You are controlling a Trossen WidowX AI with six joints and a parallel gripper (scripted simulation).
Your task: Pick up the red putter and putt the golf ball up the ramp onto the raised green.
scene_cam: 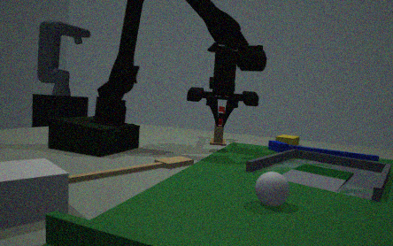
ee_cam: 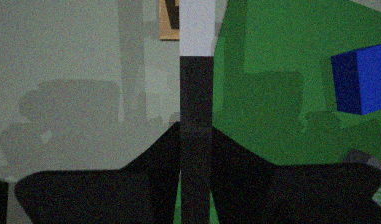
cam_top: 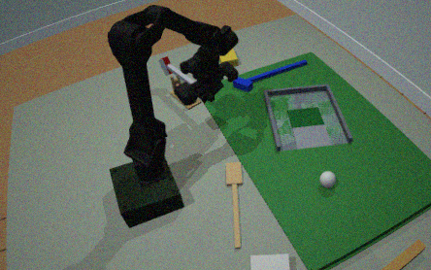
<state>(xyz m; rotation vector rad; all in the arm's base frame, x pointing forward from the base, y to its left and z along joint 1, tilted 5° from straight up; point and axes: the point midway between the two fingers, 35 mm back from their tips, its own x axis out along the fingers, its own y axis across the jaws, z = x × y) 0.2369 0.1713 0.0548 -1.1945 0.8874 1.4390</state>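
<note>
My gripper tip is 30 mm past the wooden stand, 130 mm to the right of it and 30 mm above it. From my gripper tip the other things lie so: blue stick 270 mm ahead, 70 mm to the left, 50 mm below; then yellow block 190 mm ahead, 250 mm to the left, 50 mm below; then green mat 240 mm ahead, 230 mm to the right, 60 mm below.
</note>
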